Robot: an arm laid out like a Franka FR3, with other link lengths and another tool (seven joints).
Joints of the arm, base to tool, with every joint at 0 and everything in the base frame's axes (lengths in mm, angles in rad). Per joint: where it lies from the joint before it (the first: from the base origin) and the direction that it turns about. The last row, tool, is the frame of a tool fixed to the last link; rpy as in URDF.
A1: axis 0 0 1 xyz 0.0 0.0 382.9
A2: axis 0 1 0 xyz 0.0 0.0 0.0
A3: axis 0 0 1 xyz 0.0 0.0 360.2
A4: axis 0 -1 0 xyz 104.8 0.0 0.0
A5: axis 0 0 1 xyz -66.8 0.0 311.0
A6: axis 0 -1 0 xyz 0.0 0.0 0.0
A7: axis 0 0 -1 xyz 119.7 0.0 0.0
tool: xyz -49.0 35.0 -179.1 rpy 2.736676 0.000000 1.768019
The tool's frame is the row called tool.
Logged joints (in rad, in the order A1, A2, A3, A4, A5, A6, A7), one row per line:
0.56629 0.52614 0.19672 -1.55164 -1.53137 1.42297 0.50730
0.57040 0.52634 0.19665 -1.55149 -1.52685 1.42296 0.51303
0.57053 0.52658 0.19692 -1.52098 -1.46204 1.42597 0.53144
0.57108 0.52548 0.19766 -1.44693 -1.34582 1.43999 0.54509
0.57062 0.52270 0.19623 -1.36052 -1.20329 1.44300 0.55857
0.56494 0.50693 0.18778 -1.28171 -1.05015 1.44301 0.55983
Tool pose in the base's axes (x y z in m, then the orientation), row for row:
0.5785 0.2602 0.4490 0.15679 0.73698 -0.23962 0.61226
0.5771 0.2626 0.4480 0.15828 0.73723 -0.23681 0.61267
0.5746 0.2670 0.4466 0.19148 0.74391 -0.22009 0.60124
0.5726 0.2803 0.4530 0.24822 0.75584 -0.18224 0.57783
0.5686 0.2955 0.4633 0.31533 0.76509 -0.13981 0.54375
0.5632 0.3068 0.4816 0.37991 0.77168 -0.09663 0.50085
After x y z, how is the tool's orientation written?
As a quaternion, x y z w.
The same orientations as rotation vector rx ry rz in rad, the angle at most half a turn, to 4 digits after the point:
0.3617 1.6999 -0.5527
0.3650 1.7002 -0.5461
0.4437 1.7237 -0.5100
0.5807 1.7683 -0.4264
0.7484 1.8158 -0.3318
0.9184 1.8655 -0.2336

